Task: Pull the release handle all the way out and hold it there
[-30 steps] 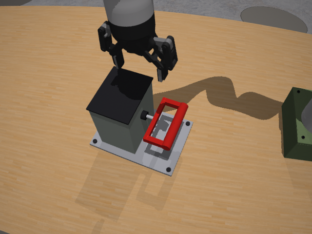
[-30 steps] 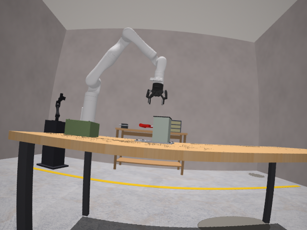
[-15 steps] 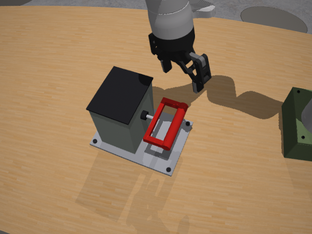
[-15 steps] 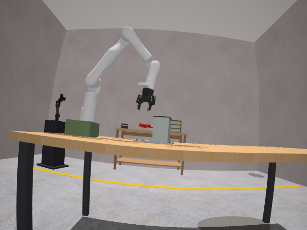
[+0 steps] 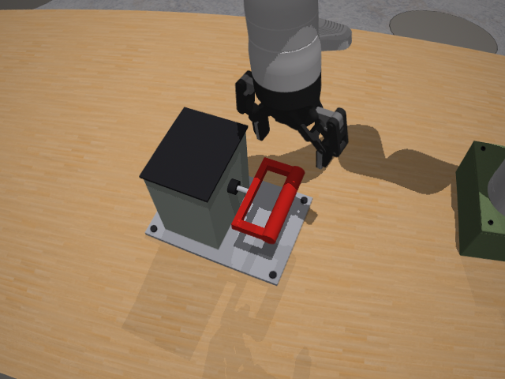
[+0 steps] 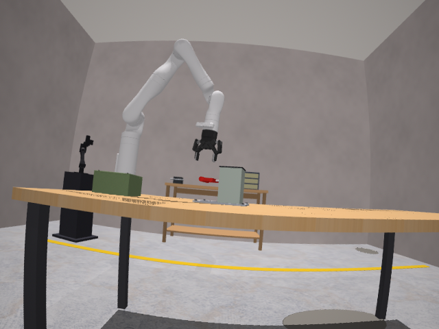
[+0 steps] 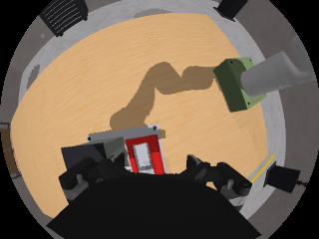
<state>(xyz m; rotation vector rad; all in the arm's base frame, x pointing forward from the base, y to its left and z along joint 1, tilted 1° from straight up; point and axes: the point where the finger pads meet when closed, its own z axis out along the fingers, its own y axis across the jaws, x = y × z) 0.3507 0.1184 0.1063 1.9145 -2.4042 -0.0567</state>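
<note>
My hand is 90 mm above the release handle, 50 mm short of it and 30 mm to the right of it. The rest, counted from my hand: grey baseplate: 190 mm below, 90 mm ahead, 30 mm to the left.
</note>
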